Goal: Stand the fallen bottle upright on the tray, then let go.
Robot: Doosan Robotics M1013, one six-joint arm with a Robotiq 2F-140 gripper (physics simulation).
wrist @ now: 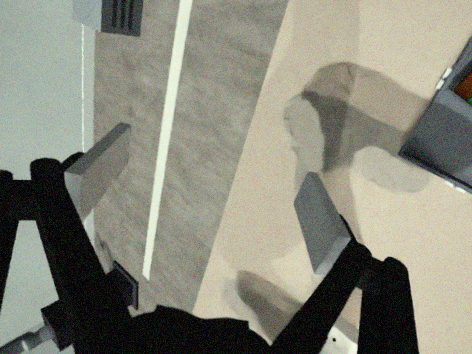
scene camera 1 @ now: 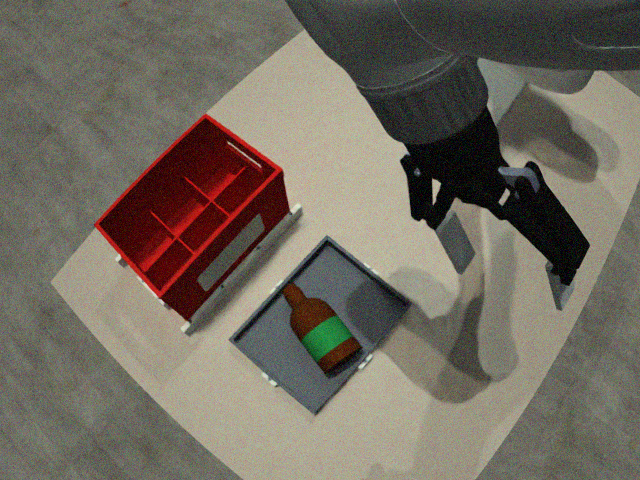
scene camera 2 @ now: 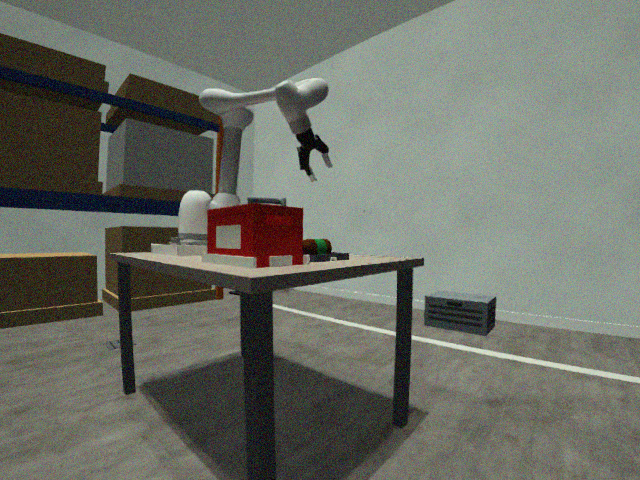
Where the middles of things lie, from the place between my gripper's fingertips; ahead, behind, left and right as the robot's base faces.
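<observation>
The pale strip [scene camera 1: 288,220] is here, and I find it slightly ahead of my hand, a long way to the right of it and well below it.
</observation>
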